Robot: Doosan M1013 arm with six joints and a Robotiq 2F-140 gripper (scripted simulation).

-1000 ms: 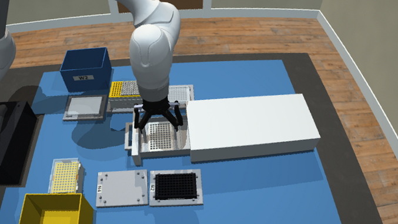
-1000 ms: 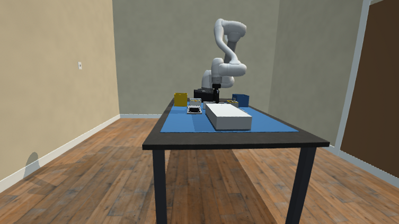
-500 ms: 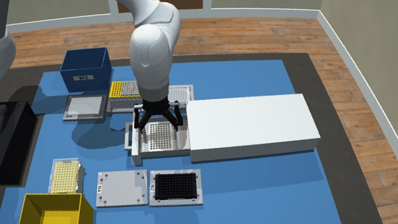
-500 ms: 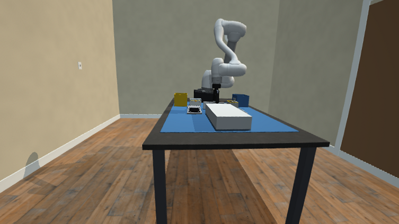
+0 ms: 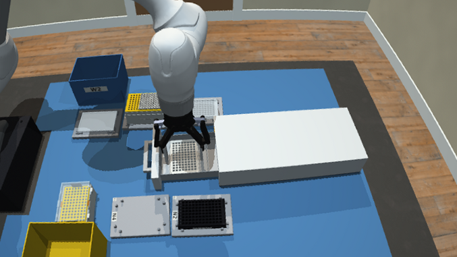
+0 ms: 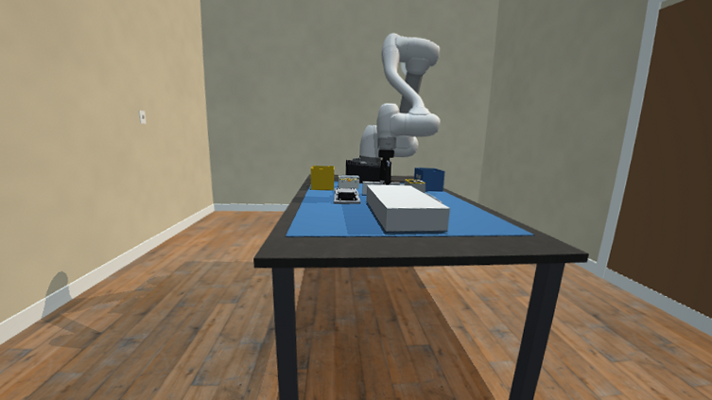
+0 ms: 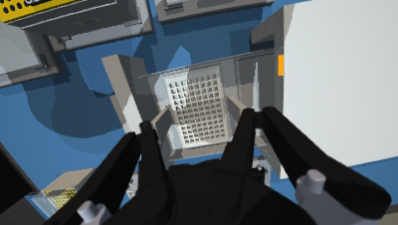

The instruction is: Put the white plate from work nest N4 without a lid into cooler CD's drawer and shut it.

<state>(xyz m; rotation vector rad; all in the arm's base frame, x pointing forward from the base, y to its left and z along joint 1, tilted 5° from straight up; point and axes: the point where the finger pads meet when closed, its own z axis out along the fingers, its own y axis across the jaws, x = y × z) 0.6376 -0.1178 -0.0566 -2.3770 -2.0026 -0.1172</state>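
Right now the white plate is 20 mm below my hand. From my hand the other things lie so: white cooler CD 170 mm ahead, 30 mm to the right, 10 mm below; then drawer 40 mm ahead, 10 mm to the right, 20 mm below; then black plate 10 mm ahead, 200 mm to the right, 20 mm below.
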